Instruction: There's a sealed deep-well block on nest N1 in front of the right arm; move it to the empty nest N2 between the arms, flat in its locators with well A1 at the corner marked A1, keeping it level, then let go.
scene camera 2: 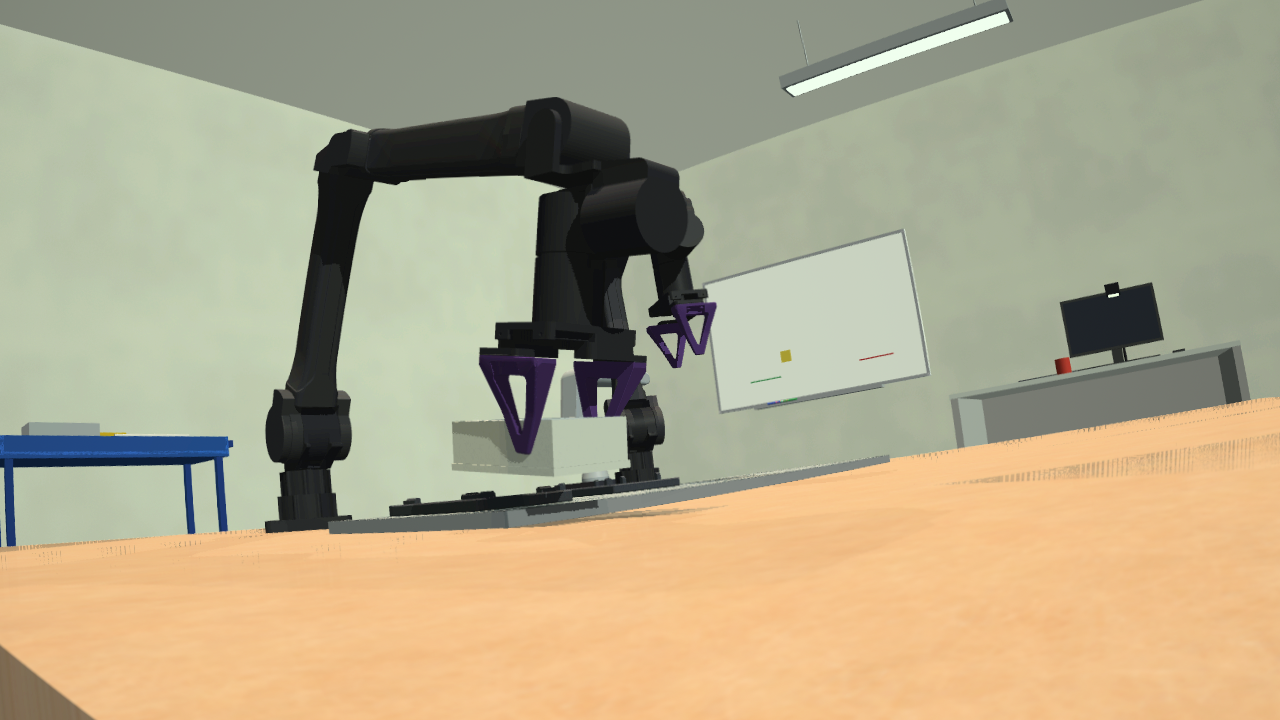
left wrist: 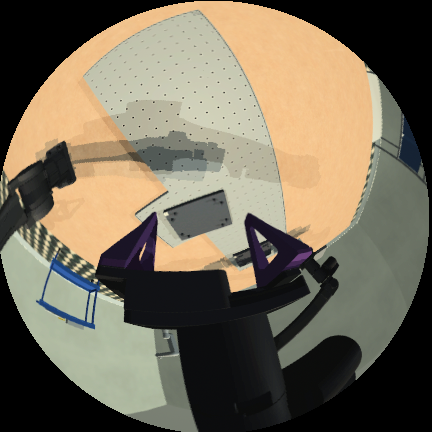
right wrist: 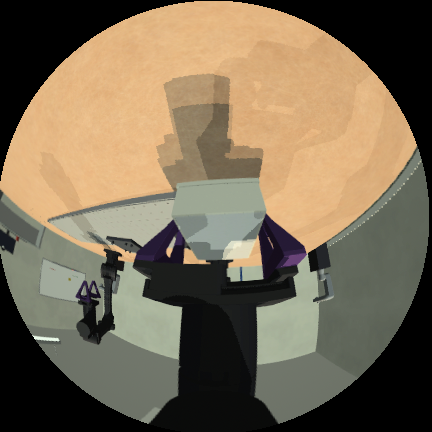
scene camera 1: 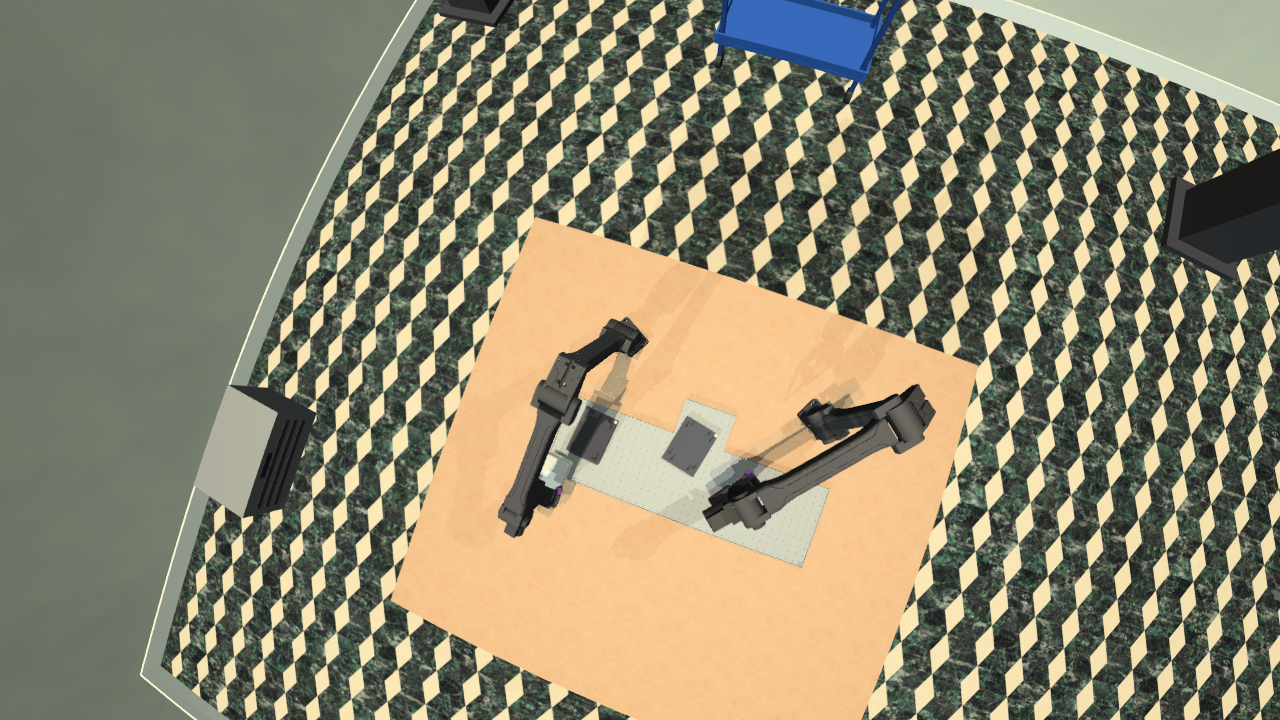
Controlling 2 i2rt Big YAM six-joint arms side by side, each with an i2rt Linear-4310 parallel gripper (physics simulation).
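Pixels of known places: left gripper, fingertip midpoint: [scene camera 2: 687, 361] [left wrist: 202, 216] [right wrist: 89, 280]; right gripper, fingertip midpoint: [scene camera 2: 562, 451] [right wrist: 219, 211] [scene camera 1: 550, 482]; left arm's base, link origin: [left wrist: 61, 164] [right wrist: 112, 251] [scene camera 1: 817, 419]; right arm's base, link origin: [scene camera 2: 309, 529] [scene camera 1: 628, 337].
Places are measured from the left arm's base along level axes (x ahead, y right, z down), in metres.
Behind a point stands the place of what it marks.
The pale sealed block [scene camera 1: 554, 471] {z -0.089, x 0.758, y 0.455 m} [scene camera 2: 586, 445] {z -0.057, x 0.836, y 0.433 m} [right wrist: 220, 197] {z -0.061, x 0.835, y 0.429 m} is held level in the air by my right gripper [scene camera 2: 562, 435] {z -0.056, x 0.803, y 0.441 m} [right wrist: 219, 211] {z -0.056, x 0.803, y 0.441 m}, which is shut on its sides. In scene camera 1 it shows at the lower left of nest N1. Nest N1 [scene camera 1: 601, 440] {z -0.025, x 0.586, y 0.433 m} [left wrist: 252, 253] is a dark plate near the board's left end, bare. Nest N2 [scene camera 1: 691, 445] {z -0.025, x 0.372, y 0.222 m} [left wrist: 187, 221] {z -0.025, x 0.343, y 0.228 m} [right wrist: 125, 244] {z -0.032, x 0.452, y 0.235 m} is a dark plate with small corner locators, bare. My left gripper [scene camera 2: 687, 359] {z -0.199, x 0.365, y 0.064 m} [left wrist: 202, 216] {z -0.199, x 0.365, y 0.064 m} [right wrist: 89, 280] {z -0.199, x 0.365, y 0.064 m} is open and empty, raised to the right of N2 in scene camera 1. The A1 marks cannot be read.
The perforated grey board [scene camera 1: 640, 467] {z -0.013, x 0.548, y 0.279 m} [left wrist: 210, 65] {z -0.013, x 0.402, y -0.144 m} bears both nests on the wooden table [scene camera 1: 572, 617] {z 0.000, x 1.074, y 0.043 m} [scene camera 2: 716, 608] {z 0.000, x 1.261, y 0.579 m}. The left arm [scene camera 1: 819, 465] {z -0.507, x 0.186, y 0.052 m} reaches over the board's right part; the right arm [scene camera 1: 537, 447] {z -0.418, x 0.644, y 0.496 m} stands at its left end. A blue cart [scene camera 1: 796, 40] stands beyond the table.
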